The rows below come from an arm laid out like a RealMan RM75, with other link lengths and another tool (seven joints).
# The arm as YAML. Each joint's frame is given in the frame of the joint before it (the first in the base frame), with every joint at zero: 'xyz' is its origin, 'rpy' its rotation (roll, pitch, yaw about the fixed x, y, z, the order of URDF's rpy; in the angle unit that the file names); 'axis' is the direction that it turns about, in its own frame. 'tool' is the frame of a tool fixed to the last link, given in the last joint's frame.
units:
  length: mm
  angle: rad
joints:
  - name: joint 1
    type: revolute
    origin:
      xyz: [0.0, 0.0, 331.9]
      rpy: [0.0, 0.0, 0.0]
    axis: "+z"
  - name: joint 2
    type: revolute
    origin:
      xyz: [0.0, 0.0, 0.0]
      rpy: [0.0, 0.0, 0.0]
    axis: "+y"
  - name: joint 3
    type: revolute
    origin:
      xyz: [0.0, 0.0, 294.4]
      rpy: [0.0, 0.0, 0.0]
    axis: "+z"
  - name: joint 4
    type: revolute
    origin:
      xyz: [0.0, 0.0, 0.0]
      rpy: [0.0, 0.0, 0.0]
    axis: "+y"
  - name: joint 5
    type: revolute
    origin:
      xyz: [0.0, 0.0, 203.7]
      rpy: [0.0, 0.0, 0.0]
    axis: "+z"
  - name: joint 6
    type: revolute
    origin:
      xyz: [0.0, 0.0, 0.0]
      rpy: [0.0, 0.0, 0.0]
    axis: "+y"
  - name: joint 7
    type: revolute
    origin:
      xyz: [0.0, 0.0, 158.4]
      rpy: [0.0, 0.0, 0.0]
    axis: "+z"
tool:
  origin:
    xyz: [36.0, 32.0, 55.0]
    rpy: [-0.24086, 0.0, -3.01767]
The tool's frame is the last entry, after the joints.
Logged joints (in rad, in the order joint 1, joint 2, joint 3, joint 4, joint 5, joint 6, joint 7), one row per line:
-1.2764 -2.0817 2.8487 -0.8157 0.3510 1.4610 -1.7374
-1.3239 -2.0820 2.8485 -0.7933 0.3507 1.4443 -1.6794
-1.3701 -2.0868 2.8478 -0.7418 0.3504 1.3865 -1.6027
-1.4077 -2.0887 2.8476 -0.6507 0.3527 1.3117 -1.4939
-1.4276 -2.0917 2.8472 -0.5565 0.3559 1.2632 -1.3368
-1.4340 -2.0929 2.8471 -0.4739 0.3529 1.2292 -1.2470
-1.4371 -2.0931 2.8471 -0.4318 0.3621 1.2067 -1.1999
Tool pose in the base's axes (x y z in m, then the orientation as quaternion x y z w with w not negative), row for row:
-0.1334 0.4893 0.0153 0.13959 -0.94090 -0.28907 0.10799
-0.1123 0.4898 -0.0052 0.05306 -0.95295 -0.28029 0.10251
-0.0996 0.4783 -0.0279 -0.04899 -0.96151 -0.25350 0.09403
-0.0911 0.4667 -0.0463 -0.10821 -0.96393 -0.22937 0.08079
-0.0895 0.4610 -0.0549 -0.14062 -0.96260 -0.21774 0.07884
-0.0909 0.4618 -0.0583 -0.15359 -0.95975 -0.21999 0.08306
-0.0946 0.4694 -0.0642 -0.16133 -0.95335 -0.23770 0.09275
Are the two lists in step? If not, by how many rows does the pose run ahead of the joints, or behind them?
The pose runs 2 rows ahead of the joints: the pose in row i belongs to the joints in row i + 2.
